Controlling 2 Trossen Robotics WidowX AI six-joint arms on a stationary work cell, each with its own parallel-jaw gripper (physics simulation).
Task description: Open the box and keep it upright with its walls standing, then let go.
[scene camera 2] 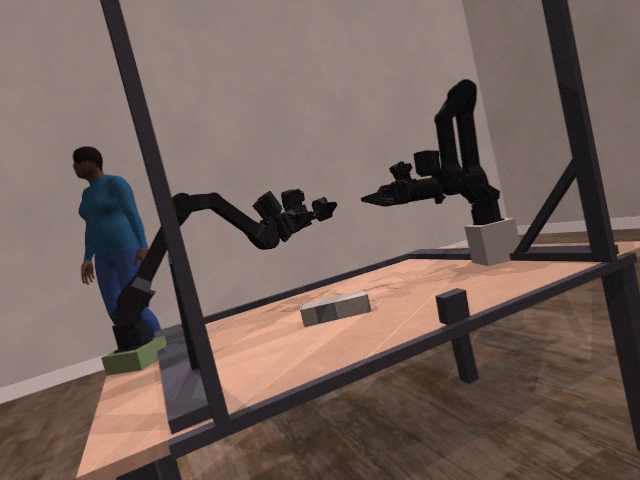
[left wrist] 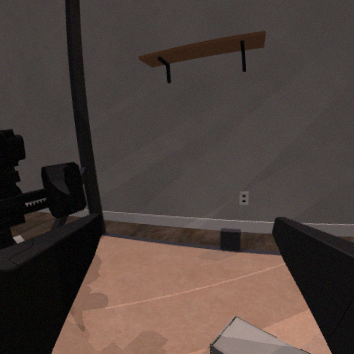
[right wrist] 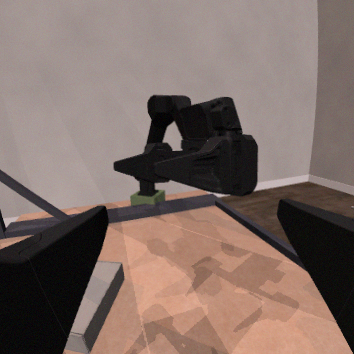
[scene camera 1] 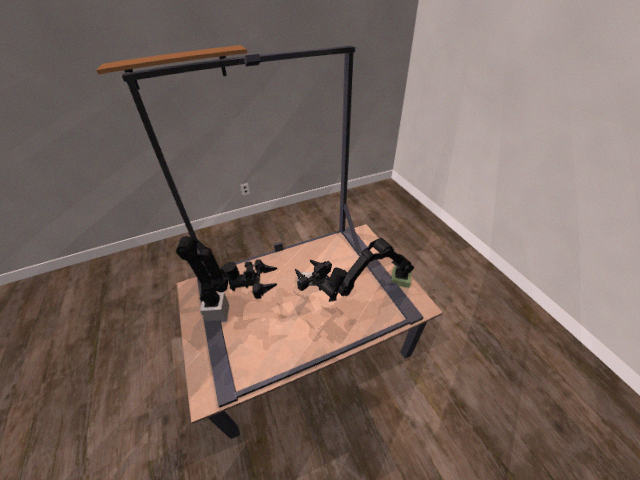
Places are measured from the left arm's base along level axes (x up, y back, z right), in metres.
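Where they show: left gripper, fingertip midpoint: (scene camera 2: 325,208) (left wrist: 189,224) (right wrist: 130,167) (scene camera 1: 302,264); right gripper, fingertip midpoint: (scene camera 2: 364,198) (left wrist: 9,215) (right wrist: 193,210) (scene camera 1: 277,276); left arm's base, origin of the base link: (scene camera 2: 133,346) (right wrist: 147,192) (scene camera 1: 401,274); right arm's base, origin of the base link: (scene camera 2: 488,222) (scene camera 1: 212,301).
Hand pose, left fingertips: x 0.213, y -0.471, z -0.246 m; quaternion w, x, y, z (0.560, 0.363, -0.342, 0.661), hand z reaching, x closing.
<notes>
Each offset is from my left fingertips to the centre of the thing. Level surfaces: height alone.
A low grey box {dx -0.235, dy +0.003, dz +0.112 m} (scene camera 2: 336,308) (left wrist: 257,341) (right wrist: 103,295) sits flat on the table; its top looks flat and closed. It is mostly hidden behind the left gripper in scene camera 1, cut off at the bottom edge in the left wrist view, and partly behind a finger in the right wrist view. My left gripper (scene camera 1: 304,266) (scene camera 2: 330,207) (left wrist: 189,224) (right wrist: 130,167) is open and empty, above the box and apart from it. My right gripper (scene camera 1: 275,276) (scene camera 2: 362,198) (right wrist: 193,210) is open and empty, raised above the table to one side of the box.
The two grippers face each other at a short distance. The table {dx -0.257 m} (scene camera 1: 268,356) (scene camera 2: 268,382) has dark frame rails along its edges and tall posts (scene camera 1: 346,144) (scene camera 2: 155,155). A dark block {dx -0.225, dy -0.264, dz +0.293 m} (scene camera 2: 452,306) (left wrist: 230,239) stands at one edge. A person (scene camera 2: 111,211) stands beyond the table.
</notes>
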